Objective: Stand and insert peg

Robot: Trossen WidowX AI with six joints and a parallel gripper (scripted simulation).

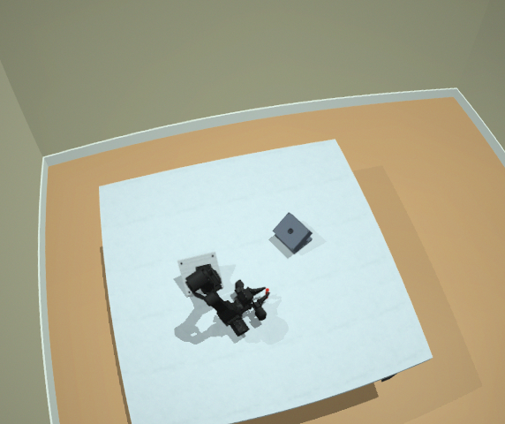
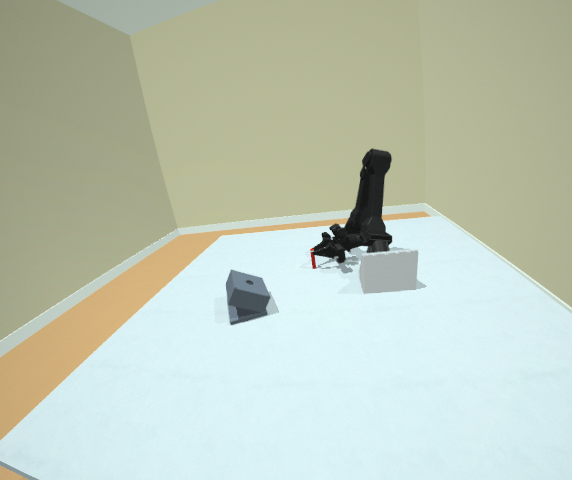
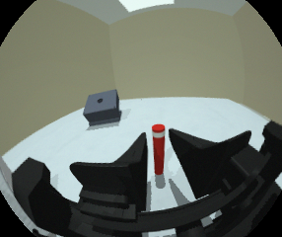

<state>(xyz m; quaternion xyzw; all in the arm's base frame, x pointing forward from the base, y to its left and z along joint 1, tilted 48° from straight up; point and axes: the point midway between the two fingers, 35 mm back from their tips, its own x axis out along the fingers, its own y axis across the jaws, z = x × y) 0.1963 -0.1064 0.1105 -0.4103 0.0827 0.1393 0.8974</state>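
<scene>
The red peg is 10 mm below my gripper tip. From my gripper tip the other things lie so: grey sloped panel: 190 mm ahead, 240 mm to the left.
</scene>
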